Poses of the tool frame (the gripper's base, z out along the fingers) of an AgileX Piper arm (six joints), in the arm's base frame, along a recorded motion.
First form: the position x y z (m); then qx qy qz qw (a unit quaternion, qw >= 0).
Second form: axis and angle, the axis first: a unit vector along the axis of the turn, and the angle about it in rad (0 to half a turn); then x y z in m. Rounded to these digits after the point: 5 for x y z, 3 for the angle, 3 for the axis.
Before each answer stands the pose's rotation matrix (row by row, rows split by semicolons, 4 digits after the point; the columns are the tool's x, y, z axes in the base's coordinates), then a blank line. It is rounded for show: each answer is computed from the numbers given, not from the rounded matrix.
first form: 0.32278 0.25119 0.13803 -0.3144 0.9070 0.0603 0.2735
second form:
-0.6527 -0.6033 0.4582; -0.5374 0.7950 0.2814; -0.5341 -0.0626 -0.8431

-0.327 0.943 0.063 2.588 0.32278 0.25119 0.13803
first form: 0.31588 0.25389 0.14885 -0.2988 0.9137 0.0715 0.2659
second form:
-0.6800 -0.5841 0.4432; -0.5080 0.8112 0.2896; -0.5287 -0.0282 -0.8484

-0.310 0.948 0.074 2.603 0.31588 0.25389 0.14885
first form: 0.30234 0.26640 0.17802 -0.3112 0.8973 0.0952 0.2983
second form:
-0.6284 -0.6153 0.4761; -0.5017 0.7882 0.3565; -0.5946 -0.0148 -0.8039

-0.326 0.940 0.100 2.536 0.30234 0.26640 0.17802
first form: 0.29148 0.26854 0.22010 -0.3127 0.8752 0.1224 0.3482
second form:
-0.5619 -0.6326 0.5330; -0.4621 0.7745 0.4320; -0.6861 -0.0035 -0.7275

-0.334 0.934 0.131 2.430 0.29148 0.26854 0.22010
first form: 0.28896 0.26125 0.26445 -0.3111 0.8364 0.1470 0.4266
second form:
-0.4424 -0.6459 0.6222; -0.3950 0.7632 0.5114; -0.8051 -0.0195 -0.5928

-0.344 0.925 0.163 2.260 0.28896 0.26125 0.26445
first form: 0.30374 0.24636 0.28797 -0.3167 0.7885 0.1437 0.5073
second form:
-0.2847 -0.6452 0.7090; -0.3536 0.7581 0.5479; -0.8910 -0.0947 -0.4440

-0.367 0.915 0.167 2.078 0.30374 0.24636 0.28797
